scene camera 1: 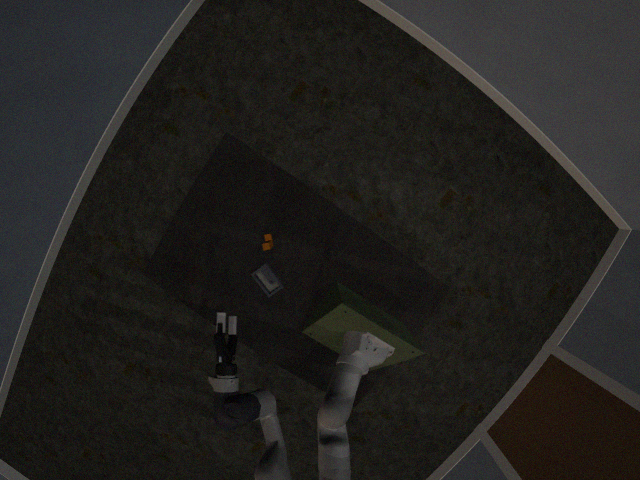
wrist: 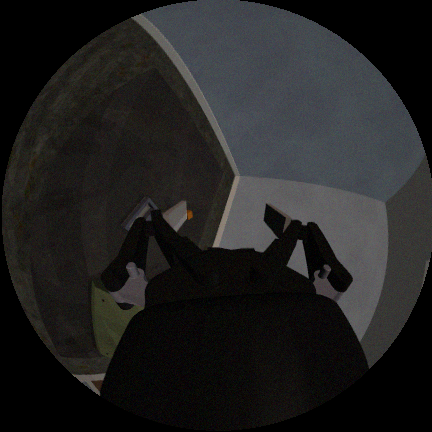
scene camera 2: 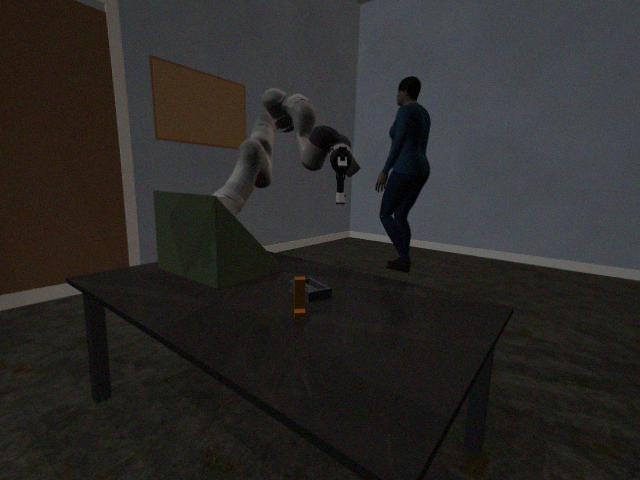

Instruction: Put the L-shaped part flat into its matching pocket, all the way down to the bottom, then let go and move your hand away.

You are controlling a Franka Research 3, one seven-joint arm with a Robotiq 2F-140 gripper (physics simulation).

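The orange L-shaped part (scene camera 1: 266,246) (scene camera 2: 299,297) (wrist: 190,215) stands upright on the dark table, beside the grey pocket tray (scene camera 1: 258,282) (scene camera 2: 320,295) (wrist: 132,215) and apart from it. The tray's recess shows from above in scene camera 1, and no orange part is in it. My gripper (scene camera 1: 226,322) (scene camera 2: 341,179) (wrist: 225,210) is open with nothing between its fingers. It hangs high up, off to the side of both part and tray. In the wrist view one fingertip partly covers the tray and the orange part.
A green wedge-shaped block (scene camera 1: 326,324) (scene camera 2: 186,237) (wrist: 111,320) stands on the table (scene camera 2: 351,392) near the tray, under the arm's base. A person (scene camera 2: 410,139) in a teal top stands on the floor behind the table.
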